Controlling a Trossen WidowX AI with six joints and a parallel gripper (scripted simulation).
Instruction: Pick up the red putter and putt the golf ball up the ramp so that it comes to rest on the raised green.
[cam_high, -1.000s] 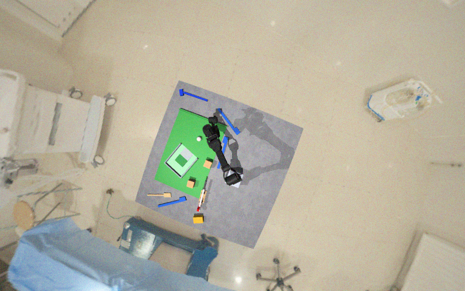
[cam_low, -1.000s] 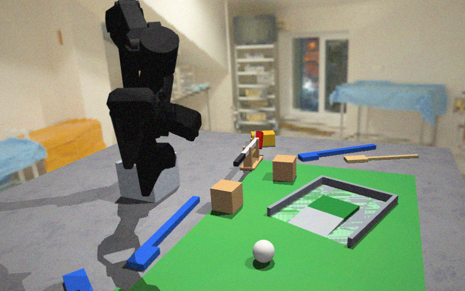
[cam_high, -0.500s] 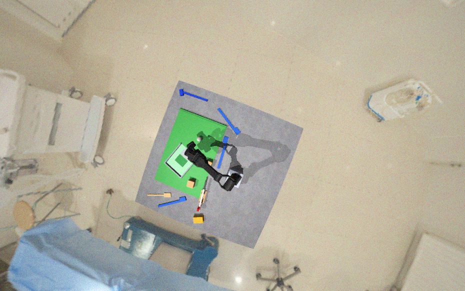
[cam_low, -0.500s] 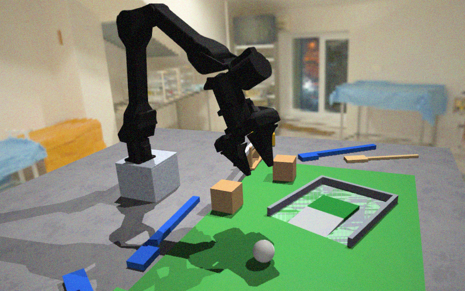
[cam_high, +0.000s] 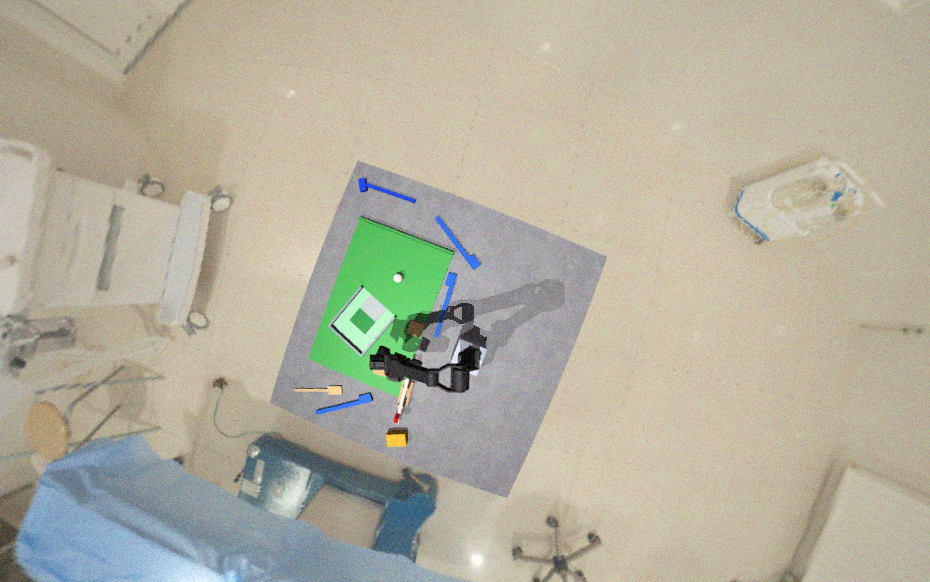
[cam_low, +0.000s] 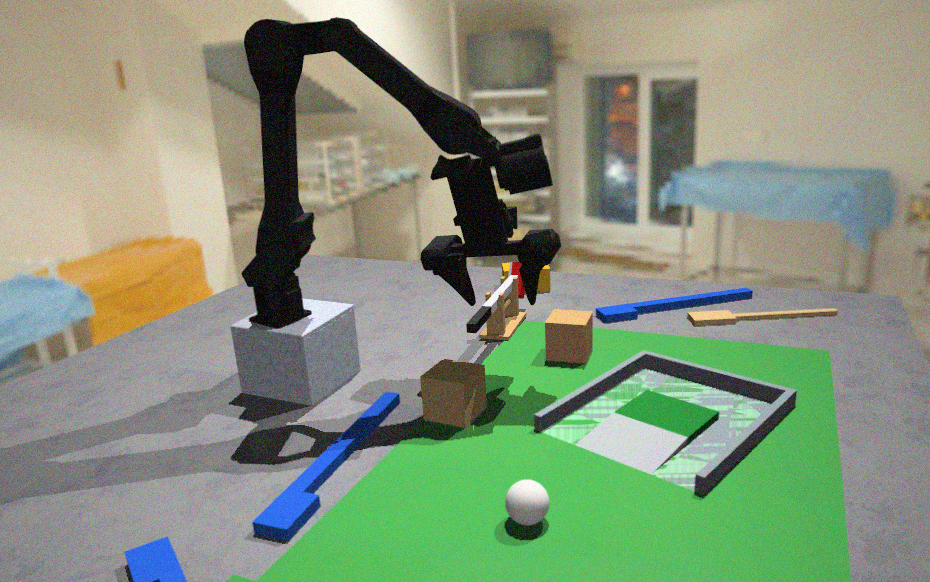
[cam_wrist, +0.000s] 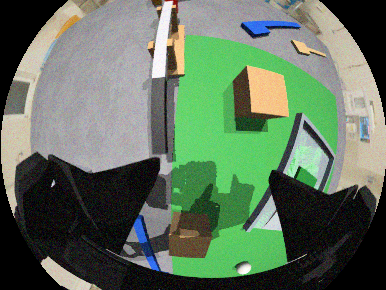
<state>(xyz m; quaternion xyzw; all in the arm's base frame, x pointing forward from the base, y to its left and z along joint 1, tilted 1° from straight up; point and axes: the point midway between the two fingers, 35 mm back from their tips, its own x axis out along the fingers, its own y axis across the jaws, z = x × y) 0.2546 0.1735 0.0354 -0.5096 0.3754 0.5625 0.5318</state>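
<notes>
My gripper tip is now 100 mm past the red putter, 140 mm to the right of it and 50 mm above it. Also, from my gripper tip: green mat 220 mm ahead, 120 mm to the right, 100 mm below; white golf ball 200 mm ahead, 290 mm to the right, 80 mm below; wooden stand 100 mm behind, 160 mm to the left, 70 mm below.
</notes>
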